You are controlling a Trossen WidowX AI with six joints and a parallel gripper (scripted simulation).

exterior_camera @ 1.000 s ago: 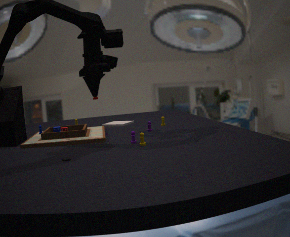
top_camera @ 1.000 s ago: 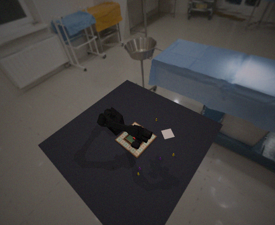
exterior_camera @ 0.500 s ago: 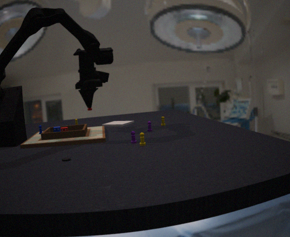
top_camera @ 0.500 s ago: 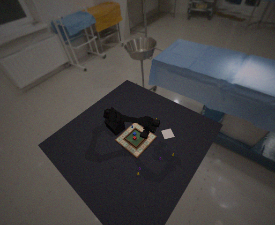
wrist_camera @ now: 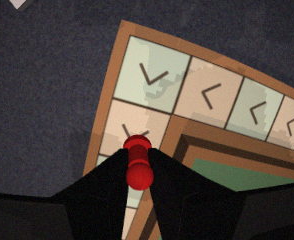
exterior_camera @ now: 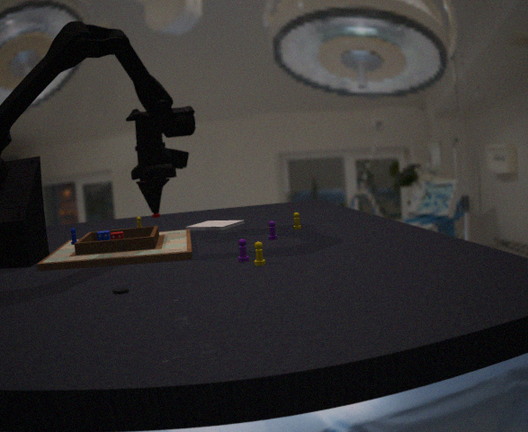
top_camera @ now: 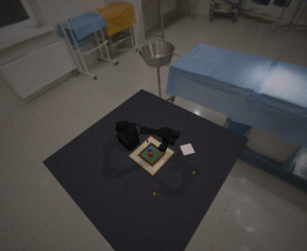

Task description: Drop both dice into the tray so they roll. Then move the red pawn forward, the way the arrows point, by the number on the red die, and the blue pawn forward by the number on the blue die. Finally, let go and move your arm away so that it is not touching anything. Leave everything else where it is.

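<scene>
My gripper tip is 180 mm past the blue pawn, 60 mm to the left of it and 30 mm above it. Also, from my gripper tip: green tray (60 mm behind, 120 mm to the right, 50 mm below); then red pawn (10 mm above); then white card (120 mm ahead, 130 mm to the left, 50 mm below).
</scene>
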